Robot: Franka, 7 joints.
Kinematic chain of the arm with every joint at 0, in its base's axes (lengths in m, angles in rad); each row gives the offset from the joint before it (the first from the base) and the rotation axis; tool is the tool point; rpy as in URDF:
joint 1: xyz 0 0 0.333 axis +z
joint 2: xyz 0 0 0 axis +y
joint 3: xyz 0 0 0.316 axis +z
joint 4: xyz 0.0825 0 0 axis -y
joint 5: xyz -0.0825 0 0.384 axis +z
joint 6: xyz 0 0 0 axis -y
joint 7: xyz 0.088 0 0 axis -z
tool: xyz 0 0 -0.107 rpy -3.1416 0 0
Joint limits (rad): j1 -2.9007..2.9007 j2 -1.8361..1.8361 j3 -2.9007..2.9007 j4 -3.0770..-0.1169 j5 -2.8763..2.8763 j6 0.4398..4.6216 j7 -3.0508..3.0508
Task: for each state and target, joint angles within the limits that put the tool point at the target. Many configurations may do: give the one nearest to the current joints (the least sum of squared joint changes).
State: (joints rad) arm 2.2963 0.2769 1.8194 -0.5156 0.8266 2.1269 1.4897
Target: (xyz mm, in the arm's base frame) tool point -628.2 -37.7 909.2
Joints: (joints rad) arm 2.7265 0.7903 1.6197 -0.5536 0.8292 2.4381 1.4897
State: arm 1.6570 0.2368 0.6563 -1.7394 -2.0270 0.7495 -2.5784
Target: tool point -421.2 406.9 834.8
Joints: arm 1.9215 0.2900 0.8303 -1.1991 -2.3012 1.3046 -2.5784
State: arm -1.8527 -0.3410 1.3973 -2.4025 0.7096 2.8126 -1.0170
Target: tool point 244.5 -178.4 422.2
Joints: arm -1.3829 -1.1113 1.1292 -3.0506 0.9284 3.1651 -1.0170
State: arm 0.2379 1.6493 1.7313 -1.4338 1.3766 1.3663 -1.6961
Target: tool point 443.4 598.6 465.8
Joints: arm 0.2647 1.6512 1.7216 -1.1548 1.4750 1.5542 -1.6961
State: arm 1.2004 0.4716 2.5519 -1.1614 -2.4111 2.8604 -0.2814
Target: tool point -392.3 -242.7 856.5
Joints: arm 1.2267 0.3256 2.5518 -1.5005 -2.4461 2.9776 -0.2814
